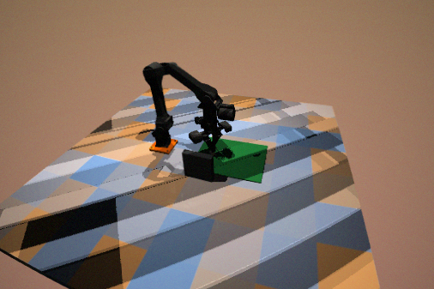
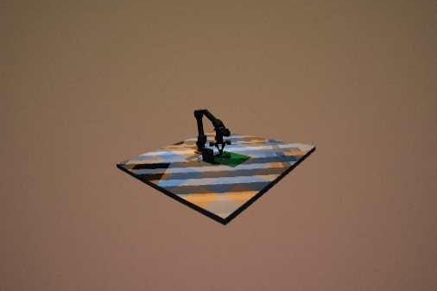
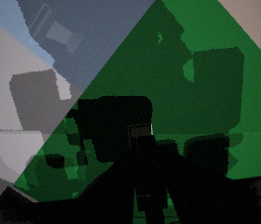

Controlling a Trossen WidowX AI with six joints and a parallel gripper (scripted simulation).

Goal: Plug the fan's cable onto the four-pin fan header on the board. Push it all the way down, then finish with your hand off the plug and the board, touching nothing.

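Now: the pale fan header 40 mm below my gripper tip and 10 mm to the right of it. Round my gripper tip: green board: 90 mm ahead, 50 mm below, 20 mm to the right; then black fan: 140 mm to the right, 30 mm behind, 20 mm above.
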